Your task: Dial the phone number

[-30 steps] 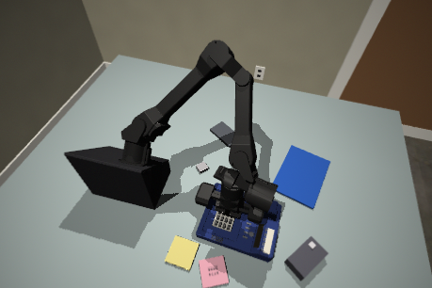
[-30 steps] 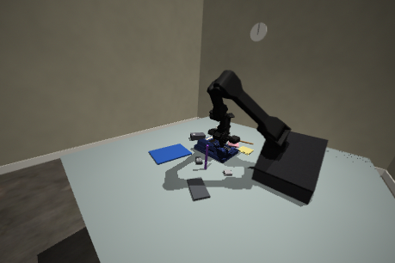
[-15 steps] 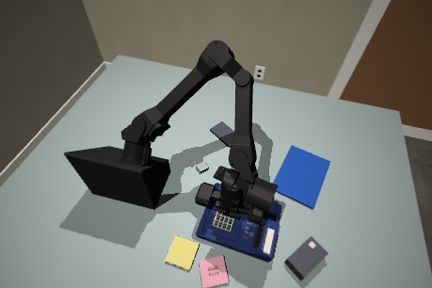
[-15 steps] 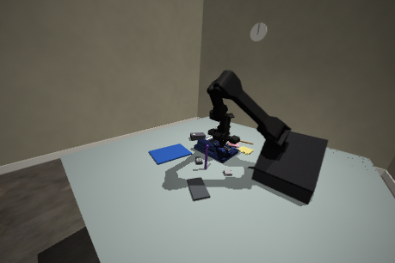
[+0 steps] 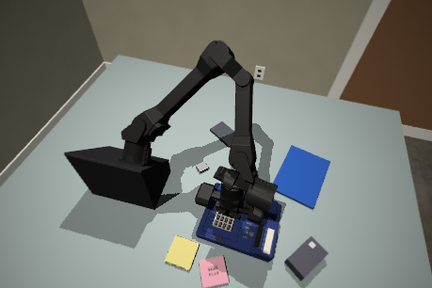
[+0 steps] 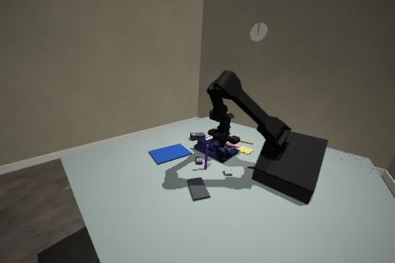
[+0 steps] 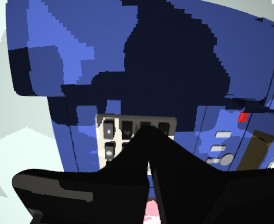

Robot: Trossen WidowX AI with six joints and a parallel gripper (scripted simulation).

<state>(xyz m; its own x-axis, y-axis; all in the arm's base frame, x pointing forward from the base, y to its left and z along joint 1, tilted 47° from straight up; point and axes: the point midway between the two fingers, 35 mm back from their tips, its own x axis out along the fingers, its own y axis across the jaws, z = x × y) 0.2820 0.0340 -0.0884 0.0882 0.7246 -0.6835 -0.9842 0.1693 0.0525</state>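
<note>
Now: hand 40 mm short of the dark blue desk phone and 40 mm above it. From my hand the other things lie so: handset (50 mm to the left, 40 mm ahead, 20 mm below); small grey item (160 mm to the left, 110 mm behind, 60 mm below); purple pen (200 mm to the left, 10 mm behind).
</note>
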